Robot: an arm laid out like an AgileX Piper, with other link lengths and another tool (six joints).
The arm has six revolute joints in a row. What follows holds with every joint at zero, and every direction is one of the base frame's. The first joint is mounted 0.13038 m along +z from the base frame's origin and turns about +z. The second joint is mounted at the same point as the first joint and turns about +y. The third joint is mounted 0.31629 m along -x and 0.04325 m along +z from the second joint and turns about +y. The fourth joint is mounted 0.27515 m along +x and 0.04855 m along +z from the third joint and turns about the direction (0.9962, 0, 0.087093). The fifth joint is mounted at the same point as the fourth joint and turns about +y. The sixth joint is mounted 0.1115 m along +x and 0.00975 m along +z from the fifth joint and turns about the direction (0.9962, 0, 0.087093). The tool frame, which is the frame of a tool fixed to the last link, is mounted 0.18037 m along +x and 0.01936 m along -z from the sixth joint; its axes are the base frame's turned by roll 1.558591, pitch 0.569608 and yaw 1.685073 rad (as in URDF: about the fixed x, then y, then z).
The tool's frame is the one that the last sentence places.
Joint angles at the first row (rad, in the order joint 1, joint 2, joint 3, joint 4, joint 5, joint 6):
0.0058, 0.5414, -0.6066, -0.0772, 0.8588, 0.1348
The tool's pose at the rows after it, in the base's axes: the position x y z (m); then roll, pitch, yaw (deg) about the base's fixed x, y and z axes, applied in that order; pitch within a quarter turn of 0, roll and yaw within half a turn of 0:
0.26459 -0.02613 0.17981 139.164 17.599 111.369
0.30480 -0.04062 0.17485 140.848 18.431 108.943
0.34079 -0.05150 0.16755 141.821 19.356 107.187
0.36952 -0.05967 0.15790 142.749 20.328 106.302
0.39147 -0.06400 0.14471 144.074 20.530 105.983
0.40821 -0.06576 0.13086 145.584 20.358 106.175
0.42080 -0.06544 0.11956 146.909 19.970 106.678
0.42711 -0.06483 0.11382 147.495 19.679 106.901
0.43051 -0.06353 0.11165 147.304 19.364 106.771
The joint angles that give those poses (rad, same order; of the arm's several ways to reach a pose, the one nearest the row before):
0.0059, 0.7436, -0.6546, -0.1570, 0.7445, 0.2031
0.0058, 0.9182, -0.7095, -0.2622, 0.6593, 0.3147
0.0058, 1.0645, -0.7609, -0.3638, 0.5909, 0.4226
0.0058, 1.1815, -0.8033, -0.4558, 0.5415, 0.5143
0.0058, 1.2818, -0.8417, -0.5182, 0.5119, 0.5813
0.0058, 1.3657, -0.8772, -0.5524, 0.4948, 0.6187
0.0058, 1.4307, -0.9105, -0.5596, 0.4868, 0.6270
0.0058, 1.4626, -0.9280, -0.5596, 0.4829, 0.6289
0.0058, 1.4747, -0.9330, -0.5596, 0.4748, 0.6357

